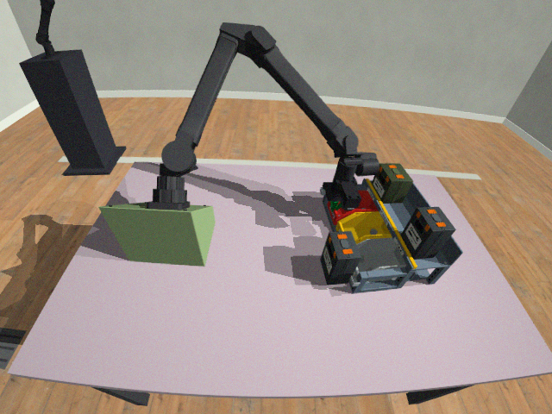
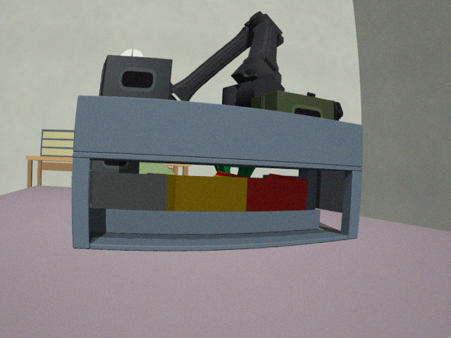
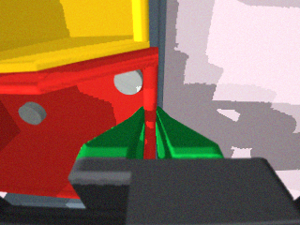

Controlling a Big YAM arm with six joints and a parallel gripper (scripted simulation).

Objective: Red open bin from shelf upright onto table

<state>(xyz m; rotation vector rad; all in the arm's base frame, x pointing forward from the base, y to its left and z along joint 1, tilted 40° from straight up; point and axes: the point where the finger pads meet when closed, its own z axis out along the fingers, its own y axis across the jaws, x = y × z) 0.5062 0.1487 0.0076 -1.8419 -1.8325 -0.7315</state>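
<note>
My hand is 80 mm short of the red open bin. From my hand the other things lie so: grey bin 210 mm to the right, 90 mm ahead; then yellow bin 100 mm to the right, 90 mm ahead.
</note>
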